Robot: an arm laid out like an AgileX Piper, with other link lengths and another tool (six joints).
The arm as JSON. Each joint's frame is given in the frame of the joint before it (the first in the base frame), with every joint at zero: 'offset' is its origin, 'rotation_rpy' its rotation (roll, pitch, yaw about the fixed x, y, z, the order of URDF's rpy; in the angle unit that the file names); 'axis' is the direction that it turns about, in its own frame. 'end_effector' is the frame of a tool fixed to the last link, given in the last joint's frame.
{
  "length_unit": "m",
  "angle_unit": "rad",
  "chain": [
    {
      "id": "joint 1",
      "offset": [
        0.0,
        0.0,
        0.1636
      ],
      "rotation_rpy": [
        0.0,
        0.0,
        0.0
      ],
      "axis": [
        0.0,
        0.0,
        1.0
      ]
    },
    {
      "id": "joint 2",
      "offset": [
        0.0,
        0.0,
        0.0
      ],
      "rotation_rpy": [
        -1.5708,
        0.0,
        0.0
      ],
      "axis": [
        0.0,
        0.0,
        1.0
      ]
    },
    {
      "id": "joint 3",
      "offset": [
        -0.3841,
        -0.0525,
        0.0
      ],
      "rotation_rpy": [
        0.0,
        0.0,
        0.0
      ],
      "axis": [
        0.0,
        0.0,
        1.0
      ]
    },
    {
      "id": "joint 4",
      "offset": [
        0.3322,
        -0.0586,
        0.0
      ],
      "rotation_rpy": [
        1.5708,
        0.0,
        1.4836
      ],
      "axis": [
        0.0,
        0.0,
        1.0
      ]
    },
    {
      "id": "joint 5",
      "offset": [
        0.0,
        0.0,
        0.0
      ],
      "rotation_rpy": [
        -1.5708,
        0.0,
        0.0
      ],
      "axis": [
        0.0,
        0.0,
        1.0
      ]
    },
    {
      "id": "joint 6",
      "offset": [
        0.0,
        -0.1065,
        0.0
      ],
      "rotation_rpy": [
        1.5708,
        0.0,
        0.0
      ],
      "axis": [
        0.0,
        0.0,
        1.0
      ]
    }
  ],
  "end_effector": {
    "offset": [
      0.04,
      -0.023,
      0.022
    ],
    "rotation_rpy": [
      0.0,
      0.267,
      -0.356
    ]
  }
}
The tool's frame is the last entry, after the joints.
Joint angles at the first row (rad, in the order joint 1, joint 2, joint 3, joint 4, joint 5, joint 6):
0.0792, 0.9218, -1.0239, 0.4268, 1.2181, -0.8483
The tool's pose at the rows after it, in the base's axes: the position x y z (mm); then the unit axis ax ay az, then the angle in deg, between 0 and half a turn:
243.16, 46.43, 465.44, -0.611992, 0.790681, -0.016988, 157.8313
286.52, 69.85, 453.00, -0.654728, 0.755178, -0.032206, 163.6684
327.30, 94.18, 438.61, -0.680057, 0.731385, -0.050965, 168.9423
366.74, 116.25, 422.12, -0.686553, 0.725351, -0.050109, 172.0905
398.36, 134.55, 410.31, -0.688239, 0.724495, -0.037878, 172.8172
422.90, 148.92, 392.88, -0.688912, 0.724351, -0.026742, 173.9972
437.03, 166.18, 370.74, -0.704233, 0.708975, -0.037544, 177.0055
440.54, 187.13, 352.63, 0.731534, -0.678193, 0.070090, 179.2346
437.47, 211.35, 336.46, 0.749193, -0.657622, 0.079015, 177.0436
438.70, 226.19, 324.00, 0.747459, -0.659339, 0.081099, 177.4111
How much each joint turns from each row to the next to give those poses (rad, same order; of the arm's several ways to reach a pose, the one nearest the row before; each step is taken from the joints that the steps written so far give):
0.0738, 0.1605, -0.0767, -0.0055, 0.0099, -0.0485
0.0950, 0.1416, -0.0689, -0.0862, 0.0018, -0.0127
0.0727, 0.1364, -0.0764, -0.0865, 0.0020, 0.0142
0.0311, 0.1303, -0.0834, -0.0278, 0.0000, 0.0187
0.0098, 0.1006, -0.0801, 0.0162, 0.0000, 0.0040
0.0071, 0.0841, -0.0537, 0.0119, -0.0036, 0.0034
0.0354, 0.0680, -0.0234, -0.0421, -0.0036, 0.0000
0.0613, 0.0466, -0.0051, -0.0883, 0.0000, 0.0000
0.0557, 0.0368, -0.0015, -0.0324, -0.0023, 0.0115
0.0256, 0.0259, 0.0000, -0.0044, -0.0360, 0.0283

